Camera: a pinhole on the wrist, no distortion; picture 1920 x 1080 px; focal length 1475.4 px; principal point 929.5 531.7 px. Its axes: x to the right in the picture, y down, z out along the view. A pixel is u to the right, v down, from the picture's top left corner.
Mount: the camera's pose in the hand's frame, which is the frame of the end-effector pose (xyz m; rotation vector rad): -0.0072 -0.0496 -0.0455 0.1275 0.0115 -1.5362
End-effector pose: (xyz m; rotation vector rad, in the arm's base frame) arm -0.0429 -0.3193 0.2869 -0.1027 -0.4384 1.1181
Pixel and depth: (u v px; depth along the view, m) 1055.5 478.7 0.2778
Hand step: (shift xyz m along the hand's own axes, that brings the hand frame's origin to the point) -0.0365 -0.0985 0.2276
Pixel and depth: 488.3 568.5 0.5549
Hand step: -0.0396 0.0661 0.5212
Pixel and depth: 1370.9 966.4 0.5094
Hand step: 0.1109 -0.2427 0.4585
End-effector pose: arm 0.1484 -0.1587 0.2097 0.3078 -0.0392 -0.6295
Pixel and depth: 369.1 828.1 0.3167
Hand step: 0.0289 0.0435 0.2844
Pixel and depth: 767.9 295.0 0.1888
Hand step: -0.0518 -0.0469 0.1416
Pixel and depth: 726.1 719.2 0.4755
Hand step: 0.0162 -0.0253 0.4371
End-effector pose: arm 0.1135 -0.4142 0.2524 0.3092 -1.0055 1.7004
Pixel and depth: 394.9 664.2 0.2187
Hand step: -0.0063 0.0102 0.1801
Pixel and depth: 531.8 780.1 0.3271
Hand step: 0.0208 0.0104 0.2913
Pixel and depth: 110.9 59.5 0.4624
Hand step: -0.1975 0.1599 0.4251
